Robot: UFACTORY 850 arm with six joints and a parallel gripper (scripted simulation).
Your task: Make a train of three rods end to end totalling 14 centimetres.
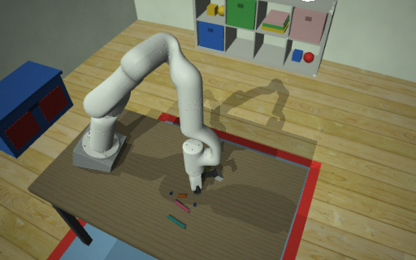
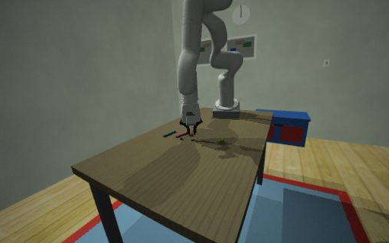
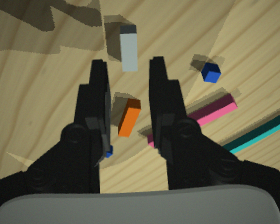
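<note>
My gripper is now 5 cm above the grey rod. From my hand the other things lie so: pink rod: 9 cm to the right, 5 cm below, 5 cm behind; then orange rod: 7 cm behind, 5 cm below, 3 cm to the right; then lime rod: 16 cm to the left, 5 cm below, 1 cm behind.
</note>
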